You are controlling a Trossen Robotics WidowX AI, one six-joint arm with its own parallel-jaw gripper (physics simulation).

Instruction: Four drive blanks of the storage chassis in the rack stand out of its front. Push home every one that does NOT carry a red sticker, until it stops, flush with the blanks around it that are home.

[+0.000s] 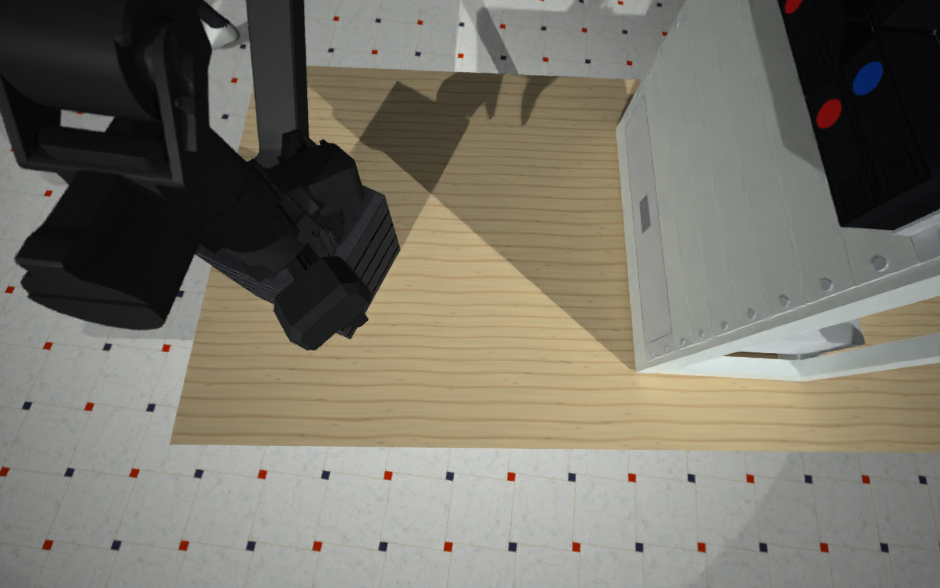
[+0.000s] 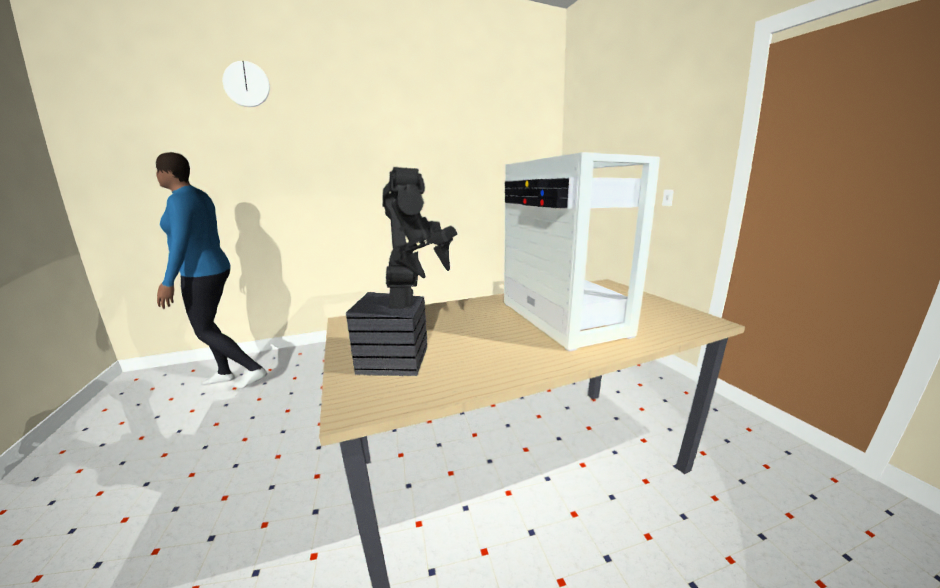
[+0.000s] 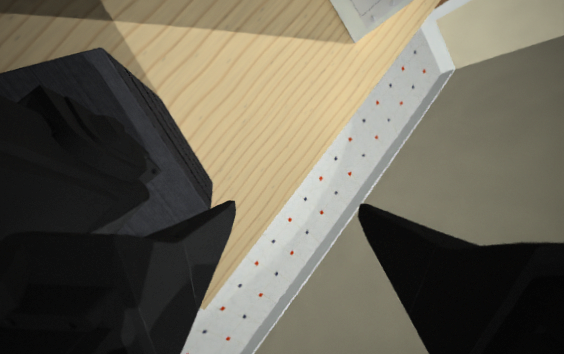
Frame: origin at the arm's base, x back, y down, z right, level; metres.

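Seen in the pictures: gripper, between the fingertips: (image 2: 436, 274) (image 3: 297, 208); arm's base, origin of its link: (image 2: 400, 304) (image 3: 106, 168).
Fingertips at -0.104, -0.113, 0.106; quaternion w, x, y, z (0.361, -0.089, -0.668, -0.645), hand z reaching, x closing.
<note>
Pixels of each thing's top centre, then the offset from my fingertips to it, as dx, dy, dz. "pt": a spot on its surface instead. Level surfaces: height alone.
- black storage chassis, a spot on its surface: (image 1: 901, 166) pt -0.355, -0.199, -0.094
- yellow sticker, centre of its top: (image 2: 527, 180) -0.329, -0.236, -0.259
- blue sticker, centre of its top: (image 1: 882, 65) (image 2: 542, 189) -0.345, -0.207, -0.160
- frame's top edge, a spot on its surface: (image 1: 792, 4) pt -0.327, -0.166, -0.268
- wooden table, height of its surface: dy +0.298
The black storage chassis (image 1: 901, 166) (image 2: 554, 187) sits high in the white rack (image 1: 734, 208) (image 2: 583, 277). Its front carries a yellow sticker (image 2: 526, 183), a blue sticker (image 1: 867, 77) (image 2: 542, 193) and two red stickers, one lower (image 1: 829, 113) and one partly cut off by the frame's top edge (image 1: 792, 4). How far each blank stands out cannot be told at this size and angle. My gripper (image 2: 435, 272) (image 3: 297, 208) is open, with its fingers wide apart and nothing between them. It hangs in front of the rack, apart from it and lower than the chassis.
The arm rises from a dark ribbed pedestal (image 2: 386, 339) (image 3: 165, 125) on the wooden table (image 1: 415, 402) (image 2: 485, 360) (image 3: 260, 125). Blank light panels fill the rack front below the chassis. A person (image 2: 197, 228) in a blue top stands on the floor behind the table.
</note>
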